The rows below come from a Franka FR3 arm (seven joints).
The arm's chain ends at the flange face. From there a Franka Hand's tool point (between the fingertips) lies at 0.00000 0.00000 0.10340 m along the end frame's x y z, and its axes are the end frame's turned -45 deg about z.
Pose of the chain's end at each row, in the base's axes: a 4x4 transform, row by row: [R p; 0 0 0 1], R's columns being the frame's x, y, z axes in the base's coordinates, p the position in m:
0.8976 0.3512 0.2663 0.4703; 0.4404 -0.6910 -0.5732 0.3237; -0.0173 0.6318 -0.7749 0.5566; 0 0 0 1
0.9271 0.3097 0.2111 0.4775; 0.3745 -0.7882 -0.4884 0.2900; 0.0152 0.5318 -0.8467 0.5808; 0 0 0 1
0.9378 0.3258 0.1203 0.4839; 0.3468 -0.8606 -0.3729 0.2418; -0.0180 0.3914 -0.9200 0.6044; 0 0 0 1
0.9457 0.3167 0.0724 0.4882; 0.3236 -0.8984 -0.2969 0.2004; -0.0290 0.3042 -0.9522 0.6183; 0 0 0 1
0.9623 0.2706 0.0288 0.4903; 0.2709 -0.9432 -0.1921 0.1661; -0.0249 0.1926 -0.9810 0.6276; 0 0 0 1
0.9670 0.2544 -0.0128 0.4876; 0.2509 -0.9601 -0.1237 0.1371; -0.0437 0.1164 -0.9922 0.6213; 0 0 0 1
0.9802 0.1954 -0.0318 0.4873; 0.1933 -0.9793 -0.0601 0.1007; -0.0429 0.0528 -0.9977 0.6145; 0 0 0 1
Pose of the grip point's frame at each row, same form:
0.3864 0.8830 0.2663 0.4978; 0.8000 -0.1772 -0.5732 0.2644; -0.4590 0.4345 -0.7749 0.4765; 0 0 0 1
0.4366 0.8745 0.2111 0.4993; 0.8222 -0.2925 -0.4884 0.2395; -0.3653 0.3868 -0.8467 0.4933; 0 0 0 1
0.4327 0.8935 0.1203 0.4963; 0.8538 -0.3633 -0.3729 0.2032; -0.2895 0.2640 -0.9200 0.5093; 0 0 0 1
0.4448 0.8927 0.0724 0.4957; 0.8641 -0.4064 -0.2969 0.1697; -0.2356 0.1946 -0.9522 0.5198; 0 0 0 1
0.4891 0.8718 0.0288 0.4933; 0.8585 -0.4754 -0.1921 0.1462; -0.1538 0.1186 -0.9810 0.5262; 0 0 0 1
0.5039 0.8637 -0.0128 0.4863; 0.8563 -0.5015 -0.1237 0.1243; -0.1132 0.0514 -0.9922 0.5187; 0 0 0 1
0.5549 0.8313 -0.0318 0.4840; 0.8292 -0.5558 -0.0601 0.0945; -0.0677 0.0070 -0.9977 0.5113; 0 0 0 1

